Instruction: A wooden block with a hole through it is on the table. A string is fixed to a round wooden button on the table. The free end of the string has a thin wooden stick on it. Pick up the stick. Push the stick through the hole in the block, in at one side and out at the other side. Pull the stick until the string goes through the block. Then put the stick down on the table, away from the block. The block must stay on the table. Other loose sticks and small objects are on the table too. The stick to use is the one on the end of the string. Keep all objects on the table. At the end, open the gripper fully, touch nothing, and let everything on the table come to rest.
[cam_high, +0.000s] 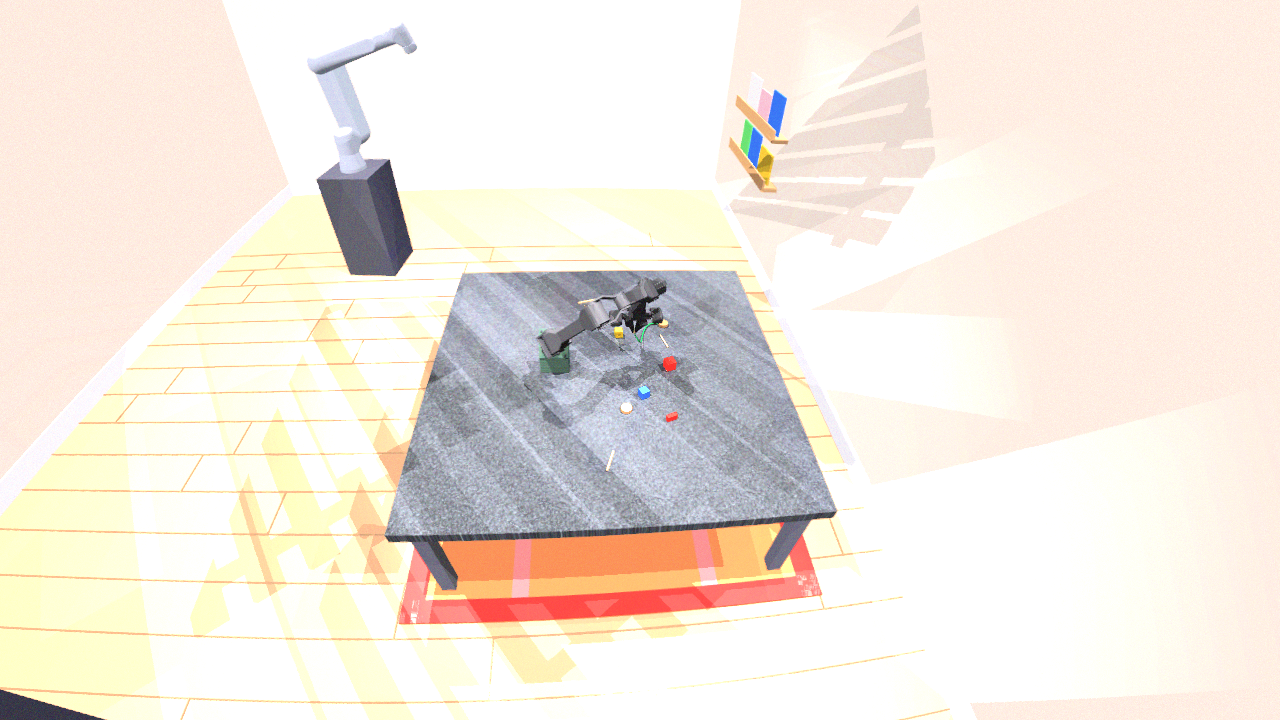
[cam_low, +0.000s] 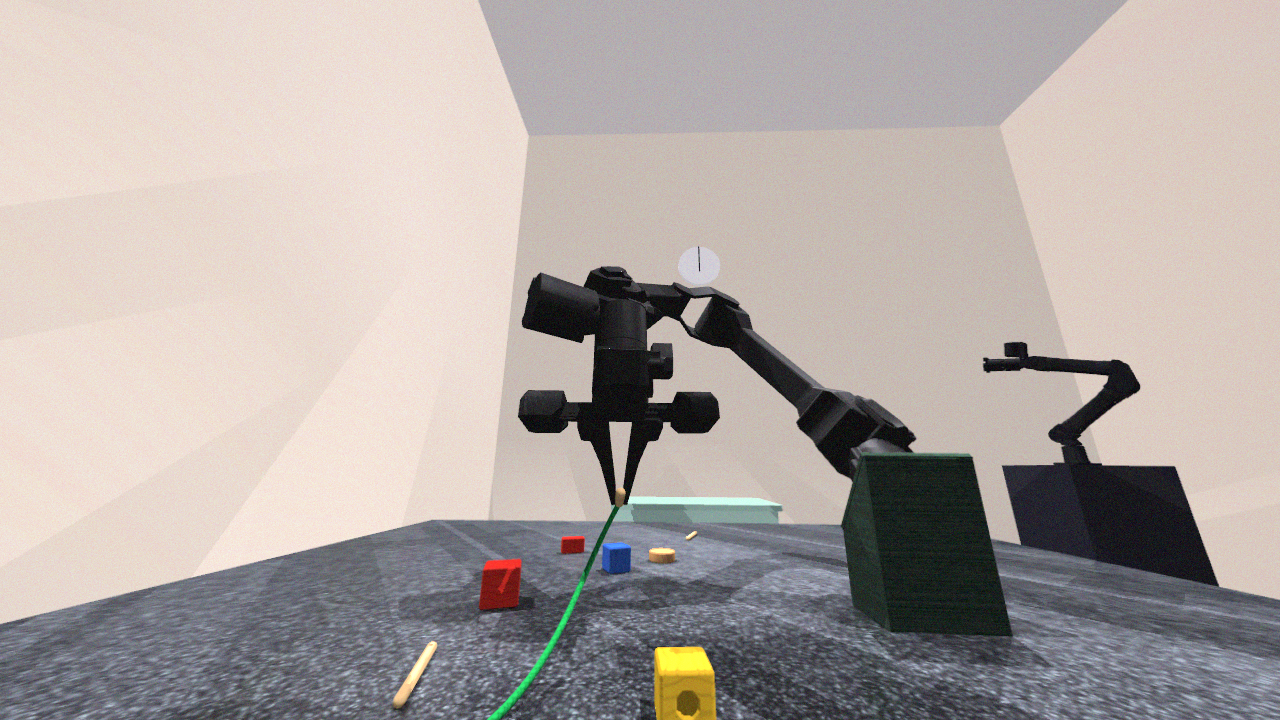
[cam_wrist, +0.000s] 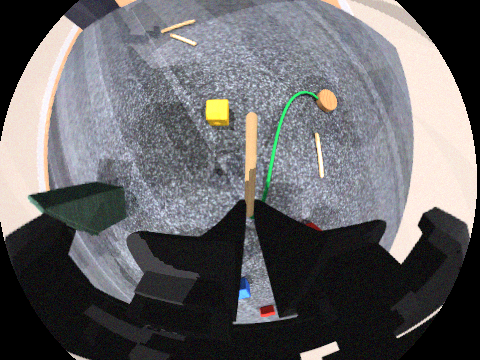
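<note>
The yellow wooden block lies 60 mm behind my gripper tip, 100 mm to the left of it and 90 mm below it. Also, from my gripper tip: red cube 140 mm ahead, 70 mm to the right, 90 mm below; then round wooden button 120 mm ahead, 180 mm to the left, 100 mm below; then blue cube 40 mm ahead, 220 mm to the right, 90 mm below.
</note>
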